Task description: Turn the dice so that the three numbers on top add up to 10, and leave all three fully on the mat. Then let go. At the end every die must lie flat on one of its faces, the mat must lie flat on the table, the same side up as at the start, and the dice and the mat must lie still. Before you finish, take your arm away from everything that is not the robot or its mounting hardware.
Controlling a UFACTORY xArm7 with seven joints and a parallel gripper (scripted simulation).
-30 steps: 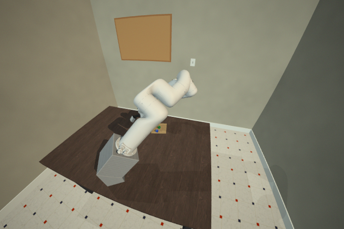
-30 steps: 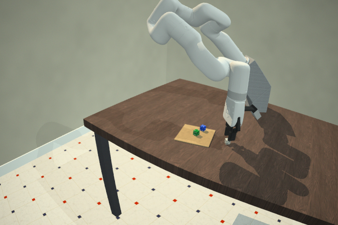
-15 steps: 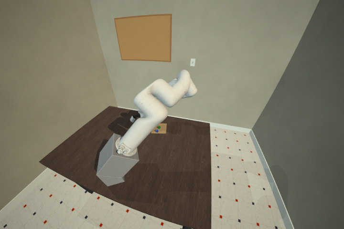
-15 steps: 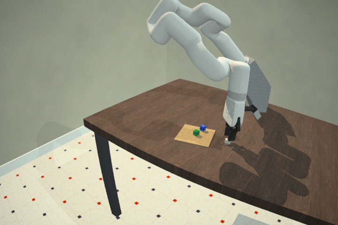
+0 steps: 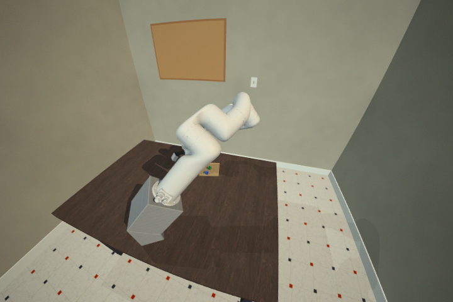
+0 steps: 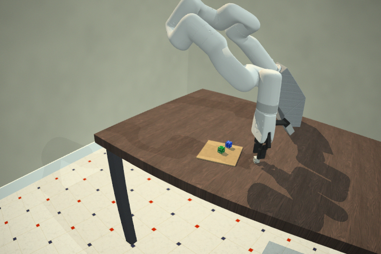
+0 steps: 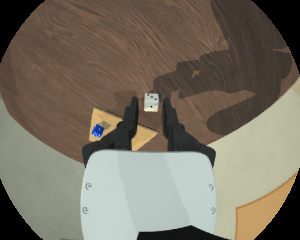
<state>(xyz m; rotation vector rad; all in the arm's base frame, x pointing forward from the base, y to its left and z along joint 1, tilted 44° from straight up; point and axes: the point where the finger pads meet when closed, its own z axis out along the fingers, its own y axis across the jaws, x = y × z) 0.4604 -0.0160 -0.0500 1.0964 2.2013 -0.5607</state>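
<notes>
The white die is 40 mm below my hand. The rest, counted from my hand: green die (140 mm to the right, 30 mm below); tan mat (140 mm to the right, 40 mm below); blue die (50 mm behind, 130 mm to the right, 30 mm below).
</notes>
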